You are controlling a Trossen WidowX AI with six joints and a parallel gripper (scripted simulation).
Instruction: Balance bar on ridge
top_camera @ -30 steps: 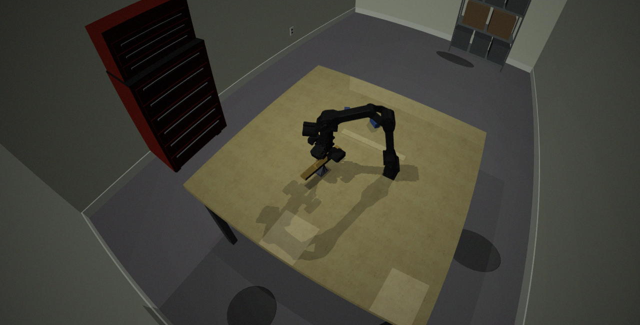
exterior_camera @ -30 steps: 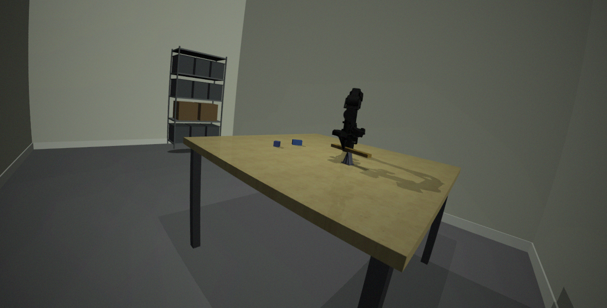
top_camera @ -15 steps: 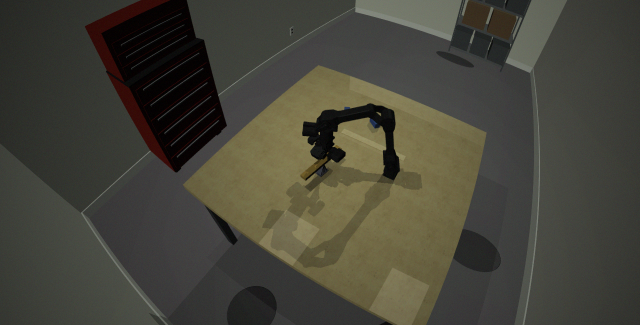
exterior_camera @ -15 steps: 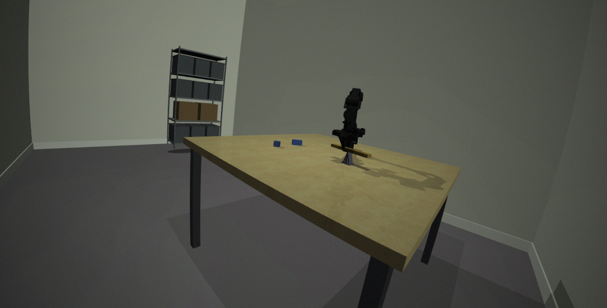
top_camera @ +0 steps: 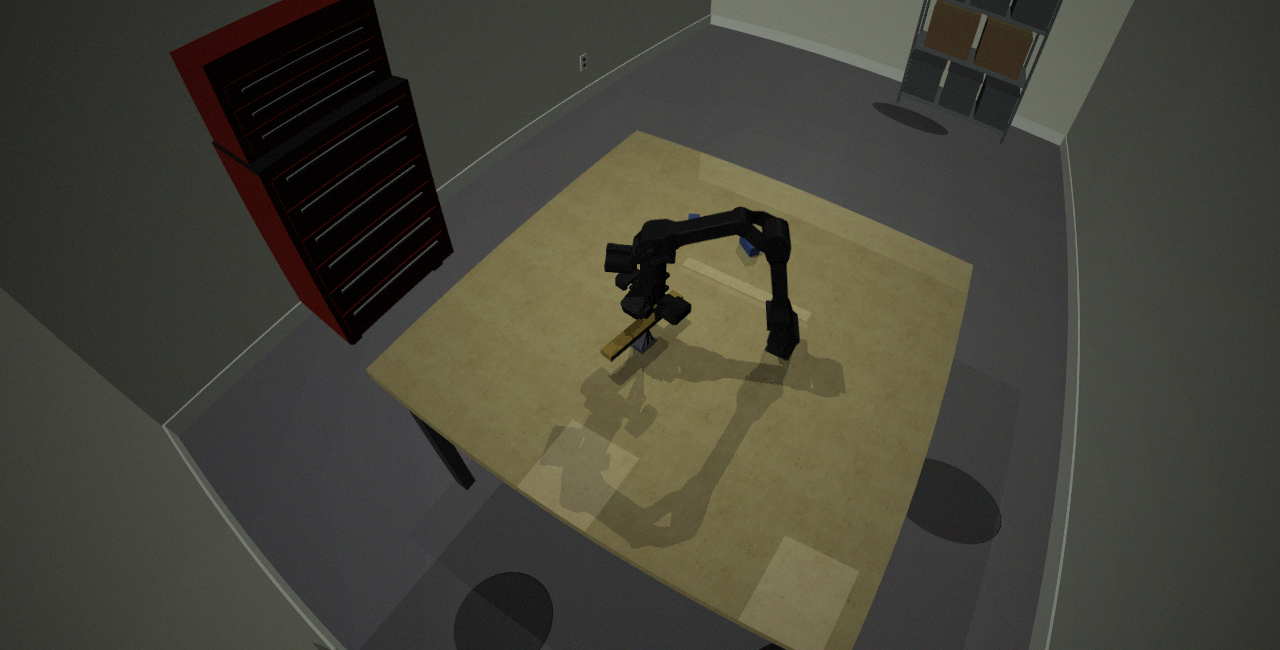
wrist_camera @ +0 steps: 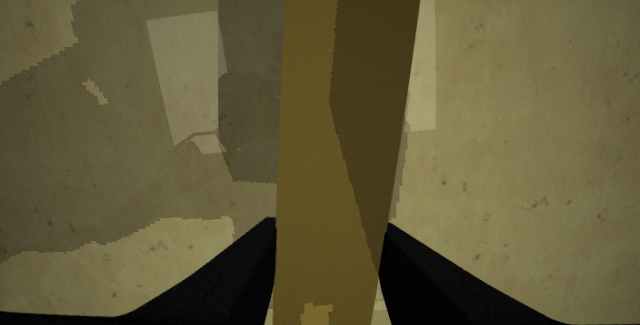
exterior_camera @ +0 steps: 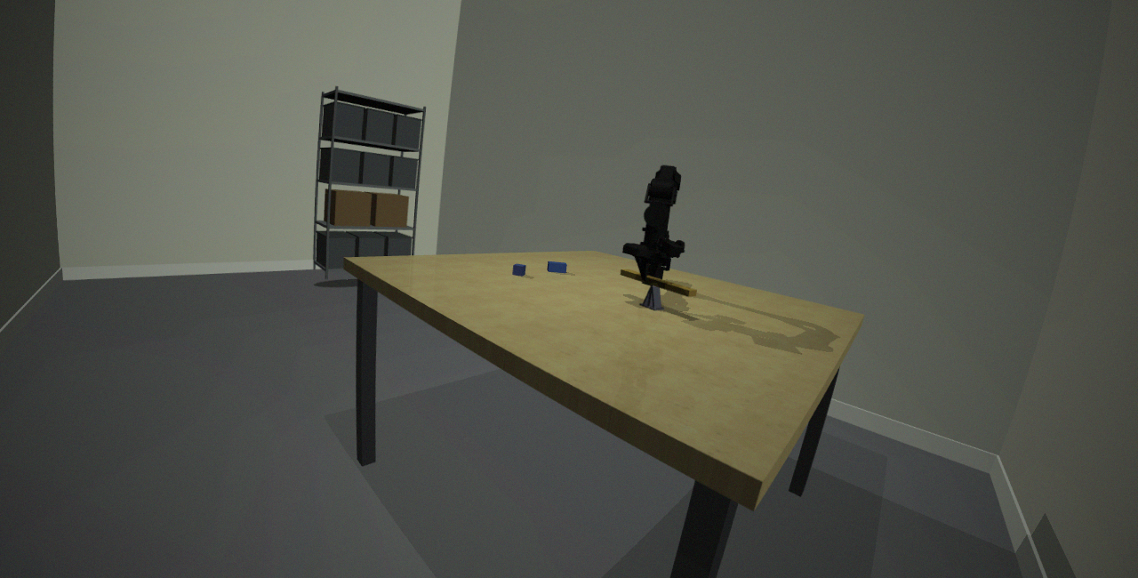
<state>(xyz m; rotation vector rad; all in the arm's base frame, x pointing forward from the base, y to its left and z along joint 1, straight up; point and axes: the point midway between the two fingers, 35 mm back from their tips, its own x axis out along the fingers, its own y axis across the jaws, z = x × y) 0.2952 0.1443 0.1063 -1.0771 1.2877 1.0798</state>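
Right now the long wooden bar is 3 cm to the left of my gripper tip and 1 cm ahead of it.
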